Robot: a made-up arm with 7 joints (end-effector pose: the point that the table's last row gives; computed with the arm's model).
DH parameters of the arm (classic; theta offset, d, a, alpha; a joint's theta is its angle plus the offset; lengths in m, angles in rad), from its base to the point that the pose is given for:
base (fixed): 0 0.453 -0.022 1.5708
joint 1: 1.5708 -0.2 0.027 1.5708
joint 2: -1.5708 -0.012 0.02 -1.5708
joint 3: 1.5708 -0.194 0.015 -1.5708
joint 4: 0 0.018 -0.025 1.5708
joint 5: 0 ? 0.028 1.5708
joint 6: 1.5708 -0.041 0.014 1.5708
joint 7: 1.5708 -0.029 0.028 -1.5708
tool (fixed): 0 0.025 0 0
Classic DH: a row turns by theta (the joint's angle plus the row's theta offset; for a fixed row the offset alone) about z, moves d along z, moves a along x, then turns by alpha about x.
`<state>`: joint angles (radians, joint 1 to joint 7).
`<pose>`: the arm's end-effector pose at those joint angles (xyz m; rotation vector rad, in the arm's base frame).
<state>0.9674 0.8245 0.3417 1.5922 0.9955 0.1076 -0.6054</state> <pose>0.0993 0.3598 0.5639 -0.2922 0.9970 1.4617</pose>
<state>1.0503 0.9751 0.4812 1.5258 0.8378 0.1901 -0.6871</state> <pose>0.0536 0.3915 0.5868 -0.5706 1.0280 1.7068</pose>
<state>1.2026 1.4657 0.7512 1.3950 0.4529 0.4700 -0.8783</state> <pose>-0.1009 0.4082 0.6263 -1.4312 1.1202 2.1377</pose>
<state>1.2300 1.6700 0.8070 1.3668 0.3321 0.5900 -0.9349</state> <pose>-0.1538 0.3855 0.6368 -1.7697 1.1301 2.2143</pose>
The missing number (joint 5, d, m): -0.198
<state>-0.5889 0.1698 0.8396 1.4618 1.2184 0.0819 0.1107</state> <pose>0.0273 0.3826 0.2734 0.0940 2.0880 1.0658</pose>
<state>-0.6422 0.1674 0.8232 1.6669 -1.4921 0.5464 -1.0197</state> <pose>0.0171 0.3526 0.2934 -0.7994 0.1399 -1.6082</pose>
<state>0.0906 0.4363 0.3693 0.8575 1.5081 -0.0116 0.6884</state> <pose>0.1694 0.3885 0.2613 0.0805 1.3941 0.6380</pose>
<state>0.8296 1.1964 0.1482 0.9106 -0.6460 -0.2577 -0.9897</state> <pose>0.0993 0.4712 0.5011 0.0331 -0.1566 -2.7223</pose>
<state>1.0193 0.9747 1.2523 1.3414 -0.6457 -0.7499 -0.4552</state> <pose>-0.0291 0.4750 0.5199 1.0512 -0.0748 -2.6602</pose>
